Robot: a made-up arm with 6 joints.
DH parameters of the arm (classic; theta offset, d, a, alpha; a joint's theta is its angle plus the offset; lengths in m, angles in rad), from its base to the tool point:
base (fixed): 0 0 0 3.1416
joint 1: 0 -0.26 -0.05 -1.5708
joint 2: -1.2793 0 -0.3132 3.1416
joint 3: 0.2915 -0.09 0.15 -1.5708
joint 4: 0 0.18 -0.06 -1.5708
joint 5: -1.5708 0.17 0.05 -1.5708
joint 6: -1.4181 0 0.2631 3.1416
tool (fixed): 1.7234 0.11 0 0
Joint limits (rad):
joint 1: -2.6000..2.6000
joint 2: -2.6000..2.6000
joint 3: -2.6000..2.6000
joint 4: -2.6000..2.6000
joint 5: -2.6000..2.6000
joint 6: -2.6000..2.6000
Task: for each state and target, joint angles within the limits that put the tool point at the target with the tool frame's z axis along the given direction. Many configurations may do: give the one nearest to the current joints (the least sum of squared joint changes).
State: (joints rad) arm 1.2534 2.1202 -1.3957 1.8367 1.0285 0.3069
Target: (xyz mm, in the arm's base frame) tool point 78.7 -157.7 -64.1 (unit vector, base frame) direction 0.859 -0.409 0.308
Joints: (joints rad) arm 1.6791 2.0347 -1.3810 1.8021 0.3957 0.3279
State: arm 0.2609 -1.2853 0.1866 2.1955 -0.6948 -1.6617
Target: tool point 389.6 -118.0 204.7 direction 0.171 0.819 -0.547
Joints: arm 0.2100 -1.9397 -0.3805 1.5826 -0.5789 -1.2343
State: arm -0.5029 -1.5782 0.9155 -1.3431 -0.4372 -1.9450
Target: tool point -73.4 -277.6 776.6 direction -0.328 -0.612 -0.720
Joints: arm -0.0020 -1.1900 1.2832 -1.0373 -0.7816 -1.0841
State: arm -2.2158 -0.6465 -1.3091 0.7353 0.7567 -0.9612
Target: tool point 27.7 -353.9 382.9 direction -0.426 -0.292 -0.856
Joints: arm -1.8451 -0.0825 -1.6293 1.2824 1.0352 -1.1270
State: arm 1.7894 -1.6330 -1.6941 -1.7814 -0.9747 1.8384
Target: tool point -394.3 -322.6 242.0 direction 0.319 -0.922 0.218
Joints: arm 1.3755 -1.3769 -1.6330 -1.3228 -1.7095 1.6878
